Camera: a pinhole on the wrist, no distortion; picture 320 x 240 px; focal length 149.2 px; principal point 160.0 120.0 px. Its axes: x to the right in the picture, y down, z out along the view. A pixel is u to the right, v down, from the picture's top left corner.
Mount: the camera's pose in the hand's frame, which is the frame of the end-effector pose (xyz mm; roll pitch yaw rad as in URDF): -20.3 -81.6 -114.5 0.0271 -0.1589 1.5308
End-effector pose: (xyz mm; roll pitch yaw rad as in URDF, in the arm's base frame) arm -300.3 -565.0 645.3 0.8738 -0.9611 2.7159
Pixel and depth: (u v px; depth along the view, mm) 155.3 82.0 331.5
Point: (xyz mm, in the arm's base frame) -216.3 -323.2 715.0
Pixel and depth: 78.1 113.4 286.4
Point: -269.3 -259.4 567.2
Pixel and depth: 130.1 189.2 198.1
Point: -227.5 -428.0 518.4
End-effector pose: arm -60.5 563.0 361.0 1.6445 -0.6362 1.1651
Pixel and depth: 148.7 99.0 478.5
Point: 316.7 592.6 216.1
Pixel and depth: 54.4 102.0 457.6
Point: 294.2 758.7 -18.9
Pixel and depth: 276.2 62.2 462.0
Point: 332.7 447.6 601.2
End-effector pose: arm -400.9 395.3 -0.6 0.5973 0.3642 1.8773
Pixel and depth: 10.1 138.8 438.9
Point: 230.9 467.6 -84.4
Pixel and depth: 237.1 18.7 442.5
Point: -381.5 815.0 197.0
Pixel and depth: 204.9 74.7 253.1
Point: -312.2 521.3 62.6
